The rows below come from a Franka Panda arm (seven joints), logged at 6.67 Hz.
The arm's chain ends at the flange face. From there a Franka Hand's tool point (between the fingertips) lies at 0.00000 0.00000 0.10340 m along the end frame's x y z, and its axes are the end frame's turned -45 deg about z.
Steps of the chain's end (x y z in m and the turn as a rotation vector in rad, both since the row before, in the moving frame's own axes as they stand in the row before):
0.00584, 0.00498, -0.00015, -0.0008, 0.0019, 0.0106
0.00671, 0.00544, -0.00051, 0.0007, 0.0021, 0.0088
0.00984, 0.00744, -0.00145, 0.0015, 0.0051, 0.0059
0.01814, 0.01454, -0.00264, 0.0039, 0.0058, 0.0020
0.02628, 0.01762, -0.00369, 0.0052, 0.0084, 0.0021
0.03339, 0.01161, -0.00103, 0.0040, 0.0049, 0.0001
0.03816, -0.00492, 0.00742, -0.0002, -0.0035, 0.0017
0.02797, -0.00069, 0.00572, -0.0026, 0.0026, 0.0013
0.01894, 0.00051, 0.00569, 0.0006, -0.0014, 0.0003
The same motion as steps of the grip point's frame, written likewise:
0.00069, 0.00785, -0.00015, -0.0019, 0.0008, 0.0106
0.00110, 0.00869, -0.00051, -0.0010, 0.0020, 0.0088
0.00218, 0.01248, -0.00145, -0.0025, 0.0047, 0.0059
0.00325, 0.02325, -0.00264, -0.0013, 0.0069, 0.0020
0.00712, 0.03128, -0.00370, -0.0023, 0.0096, 0.0021
0.01605, 0.03189, -0.00103, -0.0006, 0.0063, 0.0001
0.03019, 0.02326, 0.00742, 0.0023, -0.0026, 0.0017
0.02027, 0.01967, 0.00572, -0.0037, 0.0000, 0.0013
0.01297, 0.01361, 0.00569, 0.0014, -0.0006, 0.0003

